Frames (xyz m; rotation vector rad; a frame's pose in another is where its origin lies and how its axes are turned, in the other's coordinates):
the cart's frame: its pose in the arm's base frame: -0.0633 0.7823 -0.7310 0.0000 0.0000 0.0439
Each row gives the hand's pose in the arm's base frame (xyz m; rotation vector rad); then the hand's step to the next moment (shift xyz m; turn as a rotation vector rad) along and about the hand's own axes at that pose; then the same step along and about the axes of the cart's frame.
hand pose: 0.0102 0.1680 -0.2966 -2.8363 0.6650 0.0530
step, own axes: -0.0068 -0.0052 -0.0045 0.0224 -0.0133 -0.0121
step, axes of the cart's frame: -0.0036 0.0066 0.0061 0.0257 -0.0020 0.0127
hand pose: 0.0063 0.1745 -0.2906 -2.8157 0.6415 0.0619
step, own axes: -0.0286 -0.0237 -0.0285 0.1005 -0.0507 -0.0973
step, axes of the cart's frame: -0.0149 0.0261 0.0359 0.1100 -0.0276 0.0963
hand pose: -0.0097 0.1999 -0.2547 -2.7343 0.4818 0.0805
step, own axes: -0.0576 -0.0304 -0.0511 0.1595 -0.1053 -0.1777
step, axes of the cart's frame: -0.0429 0.0286 0.0648 0.1835 -0.0309 0.1830
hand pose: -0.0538 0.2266 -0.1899 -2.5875 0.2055 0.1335
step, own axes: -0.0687 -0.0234 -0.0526 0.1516 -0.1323 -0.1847
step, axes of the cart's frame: -0.0606 0.0032 0.0660 0.1816 -0.0107 0.2037
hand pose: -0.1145 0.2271 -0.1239 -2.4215 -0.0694 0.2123
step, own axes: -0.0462 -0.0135 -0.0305 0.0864 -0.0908 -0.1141
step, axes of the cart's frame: -0.0408 -0.0126 0.0377 0.1054 -0.0002 0.1327
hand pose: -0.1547 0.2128 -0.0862 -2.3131 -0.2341 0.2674
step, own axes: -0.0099 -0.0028 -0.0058 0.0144 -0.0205 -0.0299
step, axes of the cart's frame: -0.0084 -0.0042 0.0071 0.0198 -0.0040 0.0334
